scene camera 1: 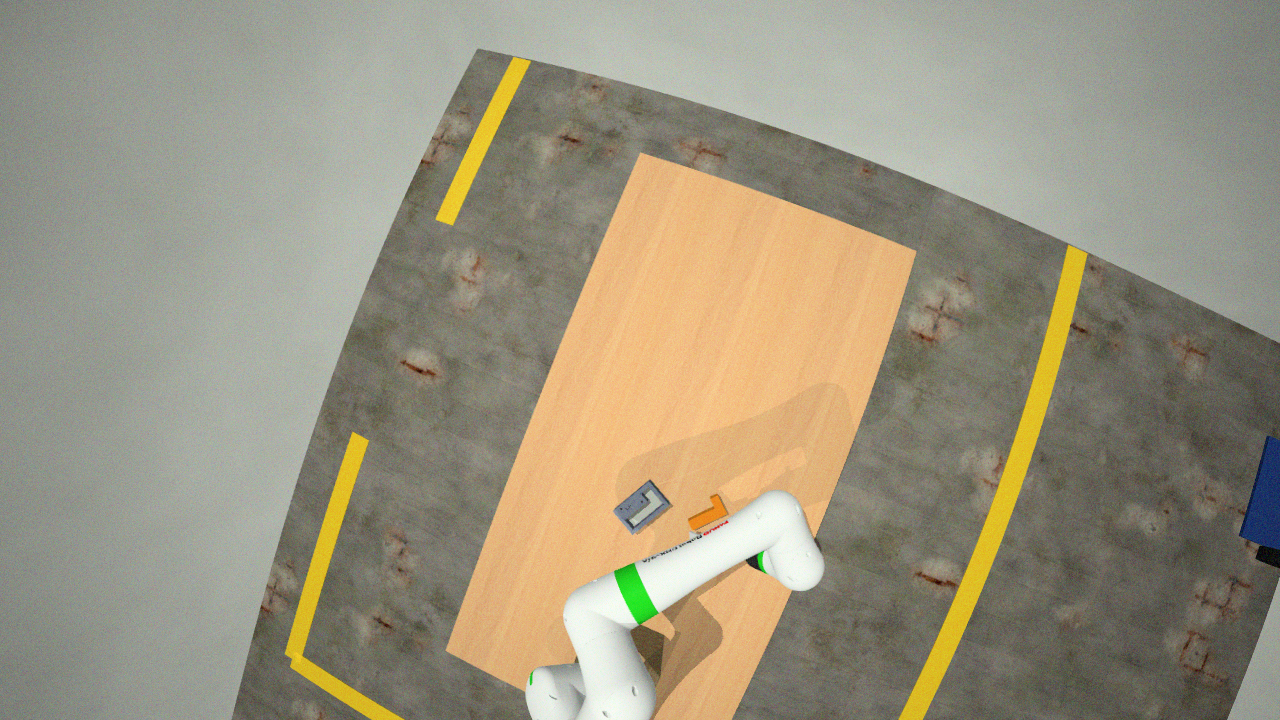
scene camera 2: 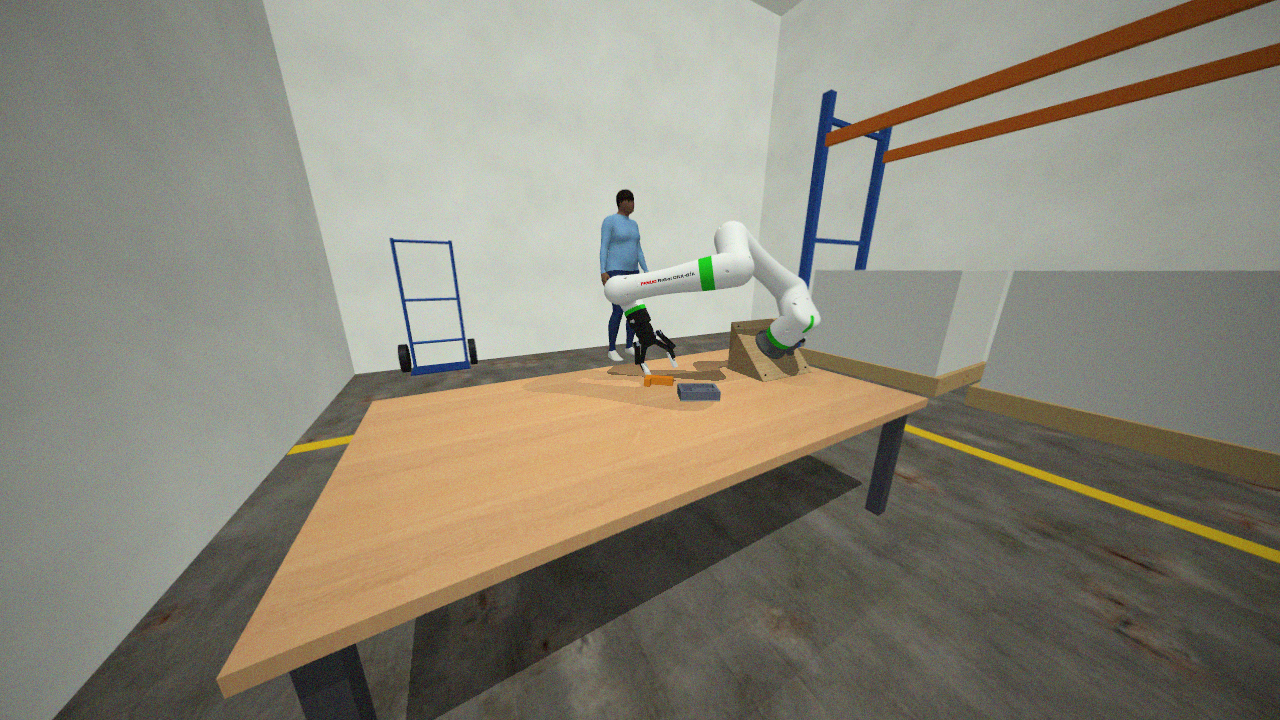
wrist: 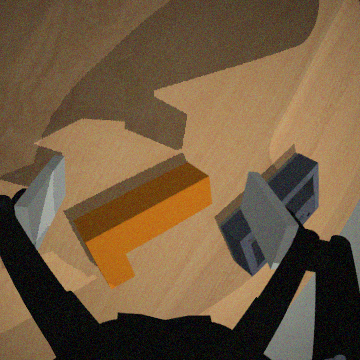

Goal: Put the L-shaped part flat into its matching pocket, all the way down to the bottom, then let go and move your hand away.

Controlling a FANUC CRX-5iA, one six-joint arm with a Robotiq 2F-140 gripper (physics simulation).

On the table rests an orange L-shaped part (wrist: 114, 228). Also in view: the gripper (scene camera 2: 662, 372) and a grey block with pocket (scene camera 1: 647, 502).
The gripper shows as well in the wrist view (wrist: 155, 182). The grey block with pocket also shows in scene camera 2 (scene camera 2: 686, 391).
